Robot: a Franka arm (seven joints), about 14 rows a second.
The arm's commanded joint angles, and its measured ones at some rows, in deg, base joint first. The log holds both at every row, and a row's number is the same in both.
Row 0, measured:
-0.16 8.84 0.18 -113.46 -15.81 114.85 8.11
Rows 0 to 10, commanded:
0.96 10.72 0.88 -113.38 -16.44 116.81 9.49
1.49 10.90 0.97 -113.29 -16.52 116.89 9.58
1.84 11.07 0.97 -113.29 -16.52 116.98 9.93
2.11 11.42 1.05 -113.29 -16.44 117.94 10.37
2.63 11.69 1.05 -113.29 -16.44 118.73 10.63
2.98 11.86 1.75 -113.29 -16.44 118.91 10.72
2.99 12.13 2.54 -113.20 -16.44 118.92 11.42
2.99 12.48 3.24 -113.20 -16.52 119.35 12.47
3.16 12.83 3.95 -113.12 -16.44 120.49 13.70
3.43 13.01 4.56 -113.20 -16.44 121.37 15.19
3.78 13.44 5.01 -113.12 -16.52 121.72 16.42
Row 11, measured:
3.19 9.30 3.88 -113.33 -16.16 118.12 12.92
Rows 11 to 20, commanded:
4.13 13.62 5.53 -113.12 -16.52 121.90 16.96
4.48 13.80 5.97 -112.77 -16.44 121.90 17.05
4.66 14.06 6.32 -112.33 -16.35 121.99 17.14
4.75 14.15 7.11 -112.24 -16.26 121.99 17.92
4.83 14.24 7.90 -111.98 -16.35 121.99 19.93
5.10 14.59 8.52 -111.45 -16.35 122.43 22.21
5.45 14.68 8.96 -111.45 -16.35 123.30 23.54
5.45 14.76 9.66 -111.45 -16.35 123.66 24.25
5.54 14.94 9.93 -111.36 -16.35 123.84 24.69
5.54 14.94 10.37 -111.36 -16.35 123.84 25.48
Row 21, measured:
4.91 11.22 8.96 -111.30 -16.56 121.35 21.35
